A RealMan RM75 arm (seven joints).
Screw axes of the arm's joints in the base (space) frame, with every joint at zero. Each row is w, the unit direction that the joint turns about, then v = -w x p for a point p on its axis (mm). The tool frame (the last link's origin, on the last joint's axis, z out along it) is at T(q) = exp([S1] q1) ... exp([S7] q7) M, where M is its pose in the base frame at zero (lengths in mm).
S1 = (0, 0, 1, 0, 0, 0)
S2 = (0, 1, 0, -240.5, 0, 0)
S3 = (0, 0, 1, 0, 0, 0)
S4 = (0, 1, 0, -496.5, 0, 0)
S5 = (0, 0, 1, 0, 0, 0)
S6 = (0, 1, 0, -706.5, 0, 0)
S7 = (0, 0, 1, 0, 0, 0)
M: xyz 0 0 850.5 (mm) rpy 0 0 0 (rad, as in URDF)
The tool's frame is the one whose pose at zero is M.
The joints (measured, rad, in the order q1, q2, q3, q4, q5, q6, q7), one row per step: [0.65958 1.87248 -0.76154 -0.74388 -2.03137 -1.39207 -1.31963]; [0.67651 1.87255 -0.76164 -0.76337 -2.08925 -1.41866 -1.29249]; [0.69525 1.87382 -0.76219 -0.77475 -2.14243 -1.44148 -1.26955]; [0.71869 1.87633 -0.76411 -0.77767 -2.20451 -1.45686 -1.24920]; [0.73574 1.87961 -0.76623 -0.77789 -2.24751 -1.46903 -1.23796]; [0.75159 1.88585 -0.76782 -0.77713 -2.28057 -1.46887 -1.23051]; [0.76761 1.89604 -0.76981 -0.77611 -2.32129 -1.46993 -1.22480]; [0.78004 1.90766 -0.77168 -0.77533 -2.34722 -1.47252 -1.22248]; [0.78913 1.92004 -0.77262 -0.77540 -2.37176 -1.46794 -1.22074]
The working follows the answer.
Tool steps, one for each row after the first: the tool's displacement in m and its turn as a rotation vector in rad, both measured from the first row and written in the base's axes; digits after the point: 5 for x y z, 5 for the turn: [-0.00374 0.00027 -0.00062 -0.03763 -0.03941 0.00000]; [-0.00733 0.00078 -0.00247 -0.07375 -0.07470 -0.00202]; [-0.01008 0.00208 -0.00602 -0.11087 -0.11861 -0.00825]; [-0.01224 0.00260 -0.00936 -0.13927 -0.14930 -0.01034]; [-0.01490 0.00435 -0.01310 -0.15428 -0.17326 -0.01062]; [-0.01707 0.00518 -0.01875 -0.17511 -0.20241 -0.01064]; [-0.02007 0.00528 -0.02477 -0.19363 -0.21834 -0.00590]; [-0.02183 0.00556 -0.03044 -0.20433 -0.23407 -0.00428]
Tool pose at each row, in the base's axes (x y z in m, rotation vector in rad; rounded; the steps above come from the unrounded poses): [0.25067 0.40948 0.09484 -0.86898 -2.59973 -0.63788]; [0.24693 0.40975 0.09422 -0.87637 -2.65488 -0.61394]; [0.24334 0.41026 0.09237 -0.88624 -2.70488 -0.58906]; [0.24059 0.41156 0.08882 -0.90112 -2.76188 -0.56814]; [0.23843 0.41207 0.08548 -0.90895 -2.80353 -0.54898]; [0.23577 0.41383 0.08174 -0.91088 -2.83280 -0.54286]; [0.23360 0.41465 0.07609 -0.91337 -2.86980 -0.53157]; [0.23060 0.41476 0.07007 -0.90981 -2.89480 -0.51406]; [0.22884 0.41503 0.06440 -0.90844 -2.91493 -0.50790]

